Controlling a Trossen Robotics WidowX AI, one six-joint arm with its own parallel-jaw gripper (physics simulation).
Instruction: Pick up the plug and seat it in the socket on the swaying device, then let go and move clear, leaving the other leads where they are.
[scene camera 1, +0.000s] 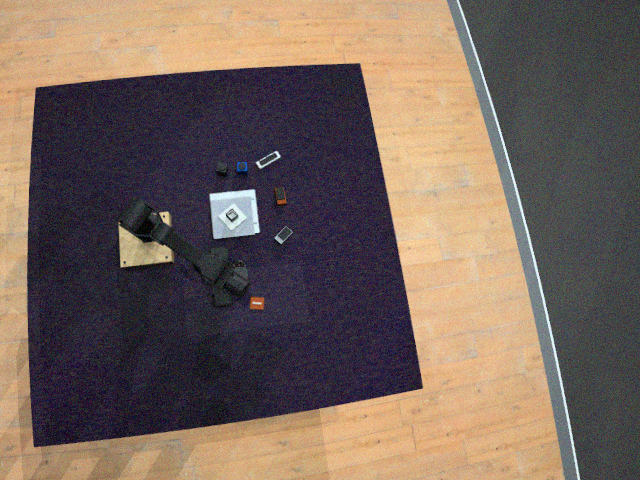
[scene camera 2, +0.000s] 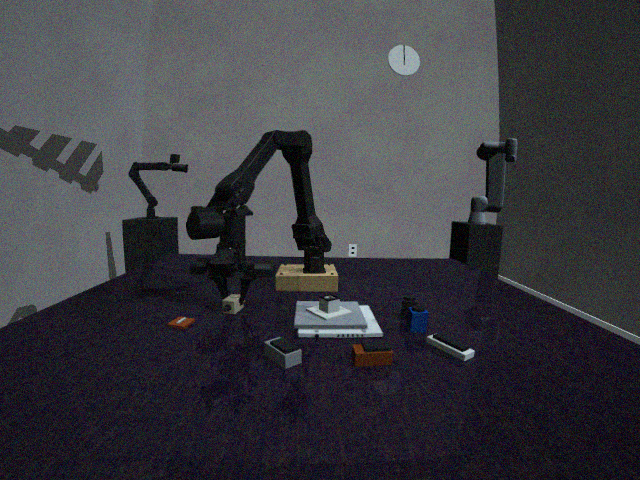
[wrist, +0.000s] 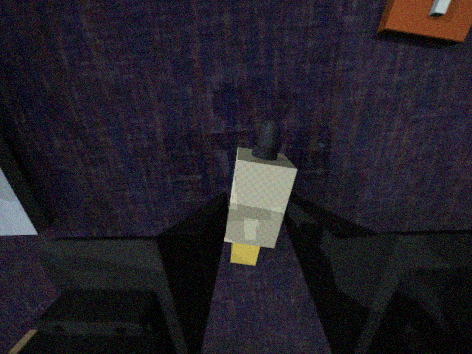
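The plug (scene camera 2: 231, 305) (wrist: 262, 192) is a cream block with a yellow tip and a dark cable stub at its other end. My gripper (scene camera 2: 234, 299) (wrist: 254, 198) points down and is shut on the plug, with a dark finger against each side. I cannot tell whether the plug touches the mat. The socket (scene camera 1: 231, 213) (scene camera 2: 329, 304) is a small dark-rimmed box standing up from a white diamond plate on the device's grey platform (scene camera 1: 219, 231) (scene camera 2: 330, 321). In the wrist view a pale corner of the device (wrist: 12, 215) shows at the left edge; the socket does not show there.
A flat orange piece (scene camera 1: 256, 303) (scene camera 2: 181, 322) (wrist: 415, 21) lies near the gripper. Beyond the device are a grey block (scene camera 1: 283, 235) (scene camera 2: 283, 352), an orange block (scene camera 1: 280, 196) (scene camera 2: 372, 356) and a white strip (scene camera 1: 268, 159) (scene camera 2: 449, 346). Blue (scene camera 1: 241, 166) (scene camera 2: 419, 320) and black blocks stand beside it.
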